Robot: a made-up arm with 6 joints.
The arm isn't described. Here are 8 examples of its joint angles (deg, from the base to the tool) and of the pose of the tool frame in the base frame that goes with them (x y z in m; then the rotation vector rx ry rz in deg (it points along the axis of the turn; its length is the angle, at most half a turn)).
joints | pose
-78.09 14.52 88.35 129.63 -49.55 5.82 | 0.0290 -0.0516 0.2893 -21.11 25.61 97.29
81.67 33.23 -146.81 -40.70 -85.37 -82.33 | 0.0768 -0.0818 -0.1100 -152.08 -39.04 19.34
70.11 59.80 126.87 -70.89 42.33 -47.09 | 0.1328 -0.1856 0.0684 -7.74 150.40 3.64
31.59 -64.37 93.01 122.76 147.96 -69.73 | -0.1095 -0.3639 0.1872 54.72 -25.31 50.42
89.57 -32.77 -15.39 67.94 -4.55 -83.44 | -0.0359 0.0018 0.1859 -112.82 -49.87 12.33
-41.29 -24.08 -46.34 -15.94 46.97 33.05 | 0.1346 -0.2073 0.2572 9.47 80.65 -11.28
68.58 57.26 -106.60 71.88 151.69 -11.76 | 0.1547 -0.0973 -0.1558 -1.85 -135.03 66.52
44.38 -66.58 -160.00 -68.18 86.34 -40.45 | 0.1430 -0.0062 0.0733 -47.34 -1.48 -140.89
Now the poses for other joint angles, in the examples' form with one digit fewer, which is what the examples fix.
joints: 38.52 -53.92 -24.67 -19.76 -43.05 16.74
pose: 0.107 -0.205 0.288 52.5 13.5 6.4
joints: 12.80 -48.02 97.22 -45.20 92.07 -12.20
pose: -0.058 -0.081 0.016 -51.8 -47.8 -45.3
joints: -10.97 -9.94 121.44 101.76 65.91 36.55
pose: -0.138 -0.097 0.153 94.7 4.3 -26.3
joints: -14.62 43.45 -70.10 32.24 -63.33 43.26
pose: 0.253 -0.137 0.009 -74.8 17.9 -88.3
